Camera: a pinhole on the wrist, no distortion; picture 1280 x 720 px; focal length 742.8 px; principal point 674.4 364.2 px. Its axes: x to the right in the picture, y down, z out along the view. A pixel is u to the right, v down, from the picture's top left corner.
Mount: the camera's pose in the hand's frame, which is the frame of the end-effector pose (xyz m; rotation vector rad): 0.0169 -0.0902 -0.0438 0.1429 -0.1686 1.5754
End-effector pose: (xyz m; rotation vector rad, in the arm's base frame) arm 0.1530 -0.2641 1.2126 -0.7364 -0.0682 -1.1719
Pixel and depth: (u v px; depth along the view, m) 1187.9 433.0 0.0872
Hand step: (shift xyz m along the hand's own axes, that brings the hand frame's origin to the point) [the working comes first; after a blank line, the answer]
In the camera's frame: 0.0603 0.0081 0.0872

0.0068 -0.0483 0.0534
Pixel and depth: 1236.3 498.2 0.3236
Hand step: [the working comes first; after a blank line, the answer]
In the camera's frame: 0.2448 0.0584 0.3236

-0.0493 0.0856 0.3206
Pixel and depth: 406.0 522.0 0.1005
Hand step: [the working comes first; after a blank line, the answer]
In the camera's frame: -0.0363 0.0214 0.1005

-0.0055 -0.1458 0.0472
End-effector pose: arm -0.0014 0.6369 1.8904 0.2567 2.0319 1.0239
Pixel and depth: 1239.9 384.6 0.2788
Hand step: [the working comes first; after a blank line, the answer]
In the camera's frame: 0.2123 0.0077 0.2788

0.0025 0.0629 0.2711
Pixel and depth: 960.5 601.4 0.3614
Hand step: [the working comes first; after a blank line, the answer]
In the camera's frame: 0.1392 0.1154 0.3614

-0.1056 -0.0259 0.3359
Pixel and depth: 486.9 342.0 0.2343
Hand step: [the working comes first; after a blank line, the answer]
In the camera's frame: -0.0591 -0.0070 0.2343

0.0210 -0.1942 0.1744
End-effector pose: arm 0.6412 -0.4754 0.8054 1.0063 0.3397 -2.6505
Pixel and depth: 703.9 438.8 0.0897
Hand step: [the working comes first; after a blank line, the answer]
In the camera's frame: 0.0036 0.0090 0.0897

0.0065 -0.1044 0.0447
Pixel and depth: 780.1 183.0 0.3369
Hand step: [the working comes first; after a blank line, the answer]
In the camera's frame: 0.0479 -0.0822 0.3369

0.0934 -0.1088 0.2973
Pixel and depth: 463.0 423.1 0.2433
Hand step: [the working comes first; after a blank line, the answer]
In the camera's frame: -0.0692 0.0193 0.2433

-0.0053 -0.2061 0.1808
